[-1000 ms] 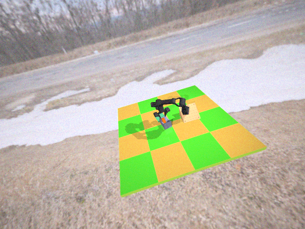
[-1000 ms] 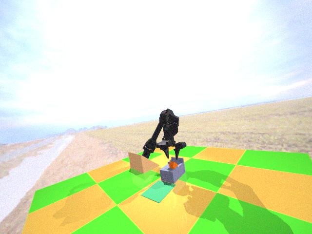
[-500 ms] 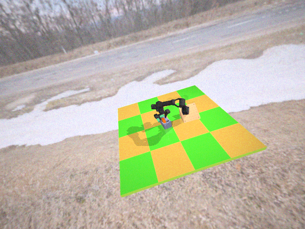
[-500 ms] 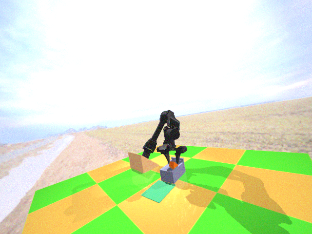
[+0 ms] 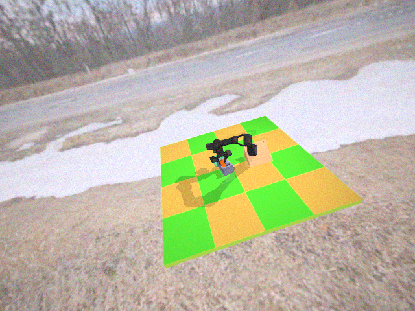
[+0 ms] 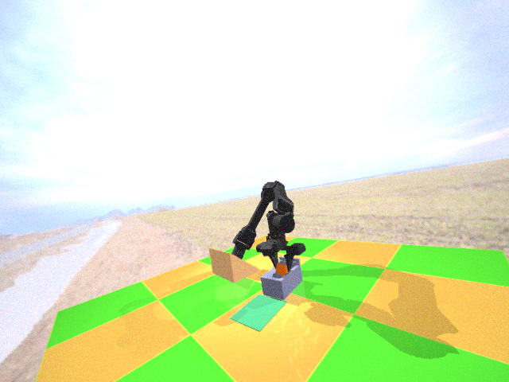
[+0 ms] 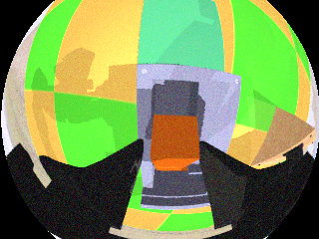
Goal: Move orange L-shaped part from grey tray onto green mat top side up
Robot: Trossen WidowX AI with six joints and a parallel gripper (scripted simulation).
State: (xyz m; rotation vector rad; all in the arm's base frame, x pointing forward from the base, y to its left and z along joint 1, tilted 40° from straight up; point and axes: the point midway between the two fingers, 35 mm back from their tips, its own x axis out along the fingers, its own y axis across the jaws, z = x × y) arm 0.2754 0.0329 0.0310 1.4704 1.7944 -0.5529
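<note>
My gripper tip is now 20 mm short of the green mat, 140 mm to the left of it and 80 mm above it. Also, from my gripper tip: orange L-shaped part (20 mm behind, 30 mm to the left, 30 mm below).
</note>
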